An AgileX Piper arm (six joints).
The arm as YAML. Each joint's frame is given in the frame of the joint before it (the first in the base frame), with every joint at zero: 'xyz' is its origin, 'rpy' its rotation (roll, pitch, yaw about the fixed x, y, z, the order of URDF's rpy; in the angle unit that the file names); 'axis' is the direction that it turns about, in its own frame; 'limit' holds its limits. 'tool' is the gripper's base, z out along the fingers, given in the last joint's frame.
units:
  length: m
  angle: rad
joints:
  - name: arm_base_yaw
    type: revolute
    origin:
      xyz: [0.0, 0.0, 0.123]
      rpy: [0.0, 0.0, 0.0]
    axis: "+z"
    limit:
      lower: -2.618
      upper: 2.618
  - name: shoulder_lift
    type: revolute
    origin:
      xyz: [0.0, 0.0, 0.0]
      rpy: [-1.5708, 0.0, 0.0]
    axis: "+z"
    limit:
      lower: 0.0
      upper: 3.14
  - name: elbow
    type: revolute
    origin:
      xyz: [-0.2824, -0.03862, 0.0]
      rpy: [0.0, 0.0, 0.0]
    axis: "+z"
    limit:
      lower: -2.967
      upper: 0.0
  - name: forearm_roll
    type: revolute
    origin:
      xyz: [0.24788, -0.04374, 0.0]
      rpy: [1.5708, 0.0, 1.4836]
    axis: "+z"
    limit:
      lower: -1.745
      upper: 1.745
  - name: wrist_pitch
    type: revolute
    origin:
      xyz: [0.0, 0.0, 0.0]
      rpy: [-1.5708, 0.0, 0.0]
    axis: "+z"
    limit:
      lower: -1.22
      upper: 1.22
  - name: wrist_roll
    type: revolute
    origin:
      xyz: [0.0, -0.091, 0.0]
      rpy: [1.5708, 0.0, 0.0]
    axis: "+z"
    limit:
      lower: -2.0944
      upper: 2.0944
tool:
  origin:
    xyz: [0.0, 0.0, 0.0]
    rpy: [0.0, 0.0, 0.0]
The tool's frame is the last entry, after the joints.
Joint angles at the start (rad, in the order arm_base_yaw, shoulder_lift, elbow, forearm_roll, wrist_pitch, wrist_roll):
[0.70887, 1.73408, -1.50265, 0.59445, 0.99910, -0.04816]
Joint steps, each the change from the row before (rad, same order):
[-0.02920, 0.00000, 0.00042, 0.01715, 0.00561, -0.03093]
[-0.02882, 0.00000, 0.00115, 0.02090, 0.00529, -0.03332]
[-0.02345, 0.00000, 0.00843, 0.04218, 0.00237, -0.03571]
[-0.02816, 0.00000, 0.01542, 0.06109, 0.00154, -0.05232]
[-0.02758, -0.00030, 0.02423, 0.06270, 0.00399, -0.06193]
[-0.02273, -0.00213, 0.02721, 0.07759, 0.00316, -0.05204]
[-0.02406, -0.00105, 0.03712, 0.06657, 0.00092, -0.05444]
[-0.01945, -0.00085, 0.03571, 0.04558, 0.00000, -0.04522]
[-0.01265, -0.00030, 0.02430, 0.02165, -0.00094, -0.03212]
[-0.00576, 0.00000, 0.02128, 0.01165, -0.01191, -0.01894]
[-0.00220, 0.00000, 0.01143, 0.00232, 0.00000, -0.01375]
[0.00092, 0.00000, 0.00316, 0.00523, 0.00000, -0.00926]
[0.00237, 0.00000, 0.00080, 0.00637, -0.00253, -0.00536]
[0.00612, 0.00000, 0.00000, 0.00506, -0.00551, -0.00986]
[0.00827, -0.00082, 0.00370, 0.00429, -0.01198, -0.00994]
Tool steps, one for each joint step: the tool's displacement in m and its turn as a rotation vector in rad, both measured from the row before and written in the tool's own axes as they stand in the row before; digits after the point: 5 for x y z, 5 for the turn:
[-0.00338, -0.00791, -0.00460, -0.00437, -0.01073, 0.00082]
[-0.00311, -0.00760, -0.00454, -0.00743, -0.01115, 0.00023]
[-0.00154, -0.00543, -0.00247, -0.02534, -0.00840, 0.00849]
[-0.00126, -0.00650, -0.00240, -0.03777, -0.01146, 0.00886]
[0.00047, -0.00742, -0.00140, -0.03799, -0.00650, 0.00445]
[0.00107, -0.00486, -0.00114, -0.05128, -0.01165, 0.01961]
[0.00254, -0.00809, -0.00022, -0.03849, -0.00879, 0.01980]
[0.00321, -0.00815, 0.00011, -0.02279, -0.00461, 0.01484]
[0.00247, -0.00614, 0.00005, -0.00780, -0.00150, 0.00393]
[0.00221, -0.00503, 0.00127, 0.00199, -0.00496, 0.00598]
[0.00198, -0.00248, 0.00087, 0.00093, 0.00518, -0.00295]
[0.00057, 0.00001, 0.00060, -0.00373, 0.00073, -0.00473]
[0.00001, 0.00077, 0.00066, -0.00426, -0.00251, -0.00278]
[0.00011, 0.00163, 0.00145, -0.00330, -0.00243, -0.01073]
[0.00067, 0.00140, 0.00217, 0.00013, -0.00431, -0.01035]

